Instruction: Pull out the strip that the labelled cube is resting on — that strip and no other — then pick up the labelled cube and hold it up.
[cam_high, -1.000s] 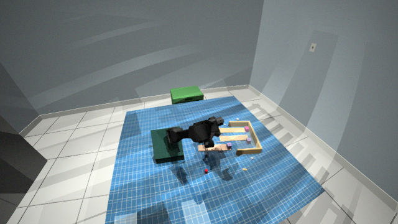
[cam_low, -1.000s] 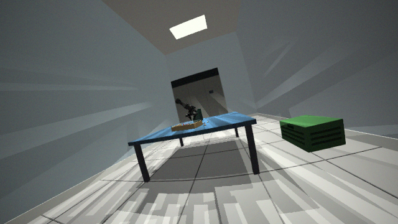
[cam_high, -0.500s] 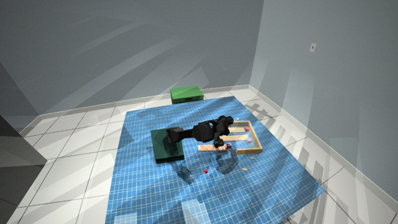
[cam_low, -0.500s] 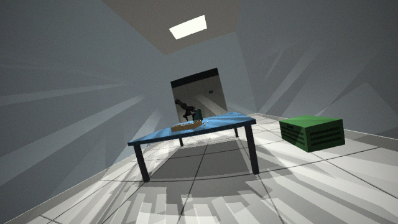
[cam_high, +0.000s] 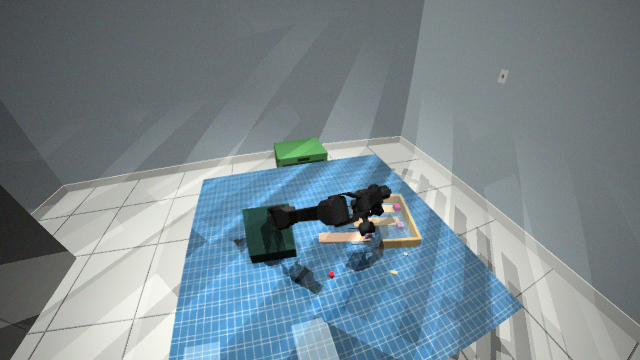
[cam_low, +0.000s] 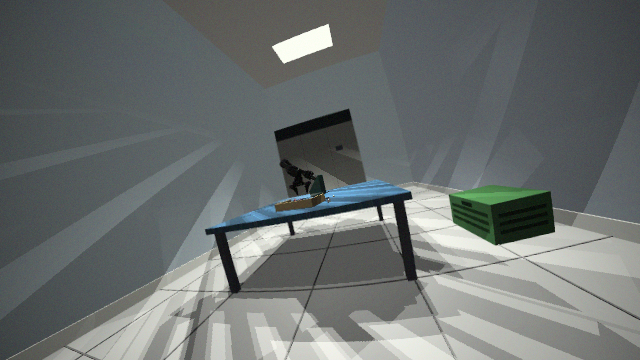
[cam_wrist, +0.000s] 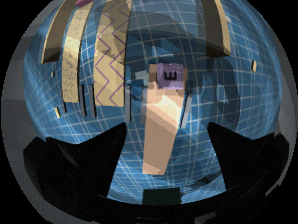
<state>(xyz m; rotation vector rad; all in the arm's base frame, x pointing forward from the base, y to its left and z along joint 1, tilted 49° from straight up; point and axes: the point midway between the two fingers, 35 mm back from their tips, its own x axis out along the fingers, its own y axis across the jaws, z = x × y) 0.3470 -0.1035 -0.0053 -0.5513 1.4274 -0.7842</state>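
Right now my gripper tip is 60 mm past the tan strip, 20 mm to the right of it and 60 mm above it. Round my gripper tip: red piece 180 mm behind, 160 mm to the right, 50 mm below.
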